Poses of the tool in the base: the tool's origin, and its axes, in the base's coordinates. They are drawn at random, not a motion.
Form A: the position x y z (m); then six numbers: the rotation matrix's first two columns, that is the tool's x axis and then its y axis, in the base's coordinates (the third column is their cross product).
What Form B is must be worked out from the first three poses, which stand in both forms.
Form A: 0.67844 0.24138 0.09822 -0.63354 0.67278 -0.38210 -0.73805 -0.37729 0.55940
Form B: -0.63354 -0.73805 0.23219 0.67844; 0.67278 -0.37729 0.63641 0.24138; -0.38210 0.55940 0.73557 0.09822; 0 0 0 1
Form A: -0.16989 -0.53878 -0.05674 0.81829 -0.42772 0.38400 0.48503 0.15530 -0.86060
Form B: 0.81829 0.48503 0.30846 -0.16989; -0.42772 0.15530 0.89047 -0.53878; 0.38400 -0.86060 0.33454 -0.05674; 0 0 0 1
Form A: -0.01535 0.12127 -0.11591 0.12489 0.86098 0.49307 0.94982 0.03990 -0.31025
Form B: 0.12489 0.94982 -0.28679 -0.01535; 0.86098 0.03990 0.50707 0.12127; 0.49307 -0.31025 -0.81279 -0.11591; 0 0 0 1
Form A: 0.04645 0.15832 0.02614 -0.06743 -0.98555 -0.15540 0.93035 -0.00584 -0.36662
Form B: -0.06743 0.93035 0.36041 0.04645; -0.98555 -0.00584 -0.16930 0.15832; -0.15540 -0.36662 0.91730 0.02614; 0 0 0 1
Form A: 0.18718 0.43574 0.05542 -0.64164 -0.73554 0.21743 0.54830 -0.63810 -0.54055
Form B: -0.64164 0.54830 0.53634 0.18718; -0.73554 -0.63810 -0.22762 0.43574; 0.21743 -0.54055 0.81273 0.05542; 0 0 0 1
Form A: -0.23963 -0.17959 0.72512 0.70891 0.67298 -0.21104 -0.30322 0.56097 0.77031
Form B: 0.70891 -0.30322 0.63679 -0.23963; 0.67298 0.56097 -0.48209 -0.17959; -0.21104 0.77031 0.60174 0.72512; 0 0 0 1
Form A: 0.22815 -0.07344 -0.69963 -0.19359 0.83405 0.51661 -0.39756 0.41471 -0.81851
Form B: -0.19359 -0.39756 -0.89692 0.22815; 0.83405 0.41471 -0.36384 -0.07344; 0.51661 -0.81851 0.25130 -0.69963; 0 0 0 1
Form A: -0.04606 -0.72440 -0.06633 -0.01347 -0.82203 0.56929 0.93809 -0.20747 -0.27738
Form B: -0.01347 0.93809 0.34613 -0.04606; -0.82203 -0.20747 0.53031 -0.72440; 0.56929 -0.27738 0.77393 -0.06633; 0 0 0 1
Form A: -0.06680 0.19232 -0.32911 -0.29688 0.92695 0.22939 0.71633 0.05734 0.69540
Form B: -0.29688 0.71633 0.63145 -0.06680; 0.92695 0.05734 0.37077 0.19232; 0.22939 0.69540 -0.68103 -0.32911; 0 0 0 1
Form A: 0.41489 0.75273 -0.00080 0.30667 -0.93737 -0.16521 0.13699 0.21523 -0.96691
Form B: 0.30667 0.13699 0.94191 0.41489; -0.93737 0.21523 0.27389 0.75273; -0.16521 -0.96691 0.19441 -0.00080; 0 0 0 1
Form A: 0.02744 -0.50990 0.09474 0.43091 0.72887 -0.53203 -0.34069 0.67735 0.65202
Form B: 0.43091 -0.34069 0.83561 0.02744; 0.72887 0.67735 -0.09970 -0.50990; -0.53203 0.65202 0.54020 0.09474; 0 0 0 1
